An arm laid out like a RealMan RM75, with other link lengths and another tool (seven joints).
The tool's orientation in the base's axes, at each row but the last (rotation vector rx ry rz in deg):
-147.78, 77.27, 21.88
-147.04, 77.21, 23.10
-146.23, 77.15, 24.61
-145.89, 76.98, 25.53
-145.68, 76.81, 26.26
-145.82, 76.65, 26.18
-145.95, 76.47, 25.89
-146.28, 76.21, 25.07
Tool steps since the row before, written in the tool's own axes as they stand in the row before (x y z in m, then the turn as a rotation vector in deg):
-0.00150, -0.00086, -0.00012, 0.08, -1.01, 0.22
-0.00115, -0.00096, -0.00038, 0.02, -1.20, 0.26
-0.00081, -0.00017, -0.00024, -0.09, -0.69, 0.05
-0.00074, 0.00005, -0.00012, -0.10, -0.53, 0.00
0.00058, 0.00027, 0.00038, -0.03, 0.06, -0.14
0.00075, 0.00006, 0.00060, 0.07, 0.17, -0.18
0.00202, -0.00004, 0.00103, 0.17, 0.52, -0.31
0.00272, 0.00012, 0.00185, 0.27, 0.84, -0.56
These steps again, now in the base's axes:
-0.00010, 0.00161, 0.00065, 0.85, 0.57, -0.17
0.00022, 0.00130, 0.00080, 0.97, 0.74, -0.18
-0.00026, 0.00063, 0.00052, 0.52, 0.47, 0.03
-0.00042, 0.00050, 0.00038, 0.39, 0.37, 0.07
0.00002, -0.00046, -0.00059, -0.04, -0.06, 0.14
0.00025, -0.00040, -0.00084, -0.07, -0.21, 0.13
0.00095, -0.00115, -0.00170, -0.29, -0.52, 0.19
0.00109, -0.00150, -0.00272, -0.46, -0.86, 0.37

